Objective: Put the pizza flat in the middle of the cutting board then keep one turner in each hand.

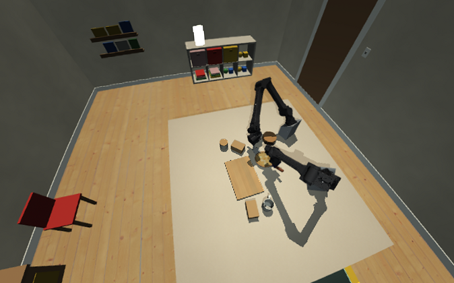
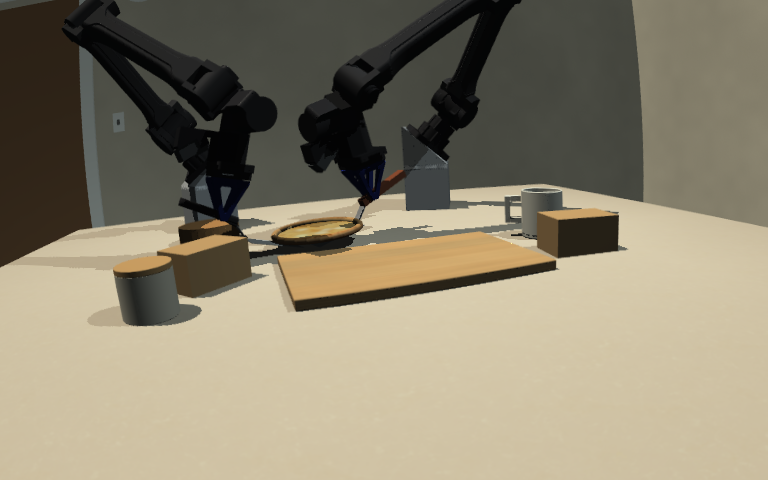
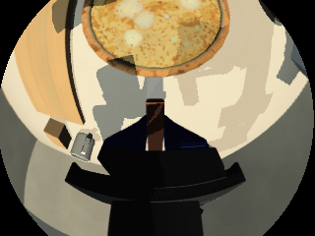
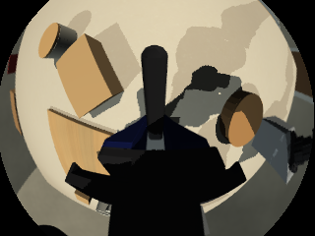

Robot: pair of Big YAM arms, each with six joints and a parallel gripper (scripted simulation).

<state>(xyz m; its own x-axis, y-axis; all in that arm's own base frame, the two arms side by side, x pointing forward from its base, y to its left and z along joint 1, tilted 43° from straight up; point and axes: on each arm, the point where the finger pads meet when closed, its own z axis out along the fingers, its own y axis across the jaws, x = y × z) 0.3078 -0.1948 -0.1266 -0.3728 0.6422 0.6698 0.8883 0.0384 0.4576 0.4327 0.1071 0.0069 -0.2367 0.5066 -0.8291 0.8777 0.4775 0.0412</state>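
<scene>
Now: left hand 12 cm to the left of the pizza, 5 cm short of it and 5 cm above it. The rest, counted from my left hand: cutting board 29 cm ahead, 7 cm below; black-handled turner 28 cm to the right, 11 cm ahead, 1 cm below; brown-handled turner 3 cm to the right, 3 cm below, 1 cm ahead.
</scene>
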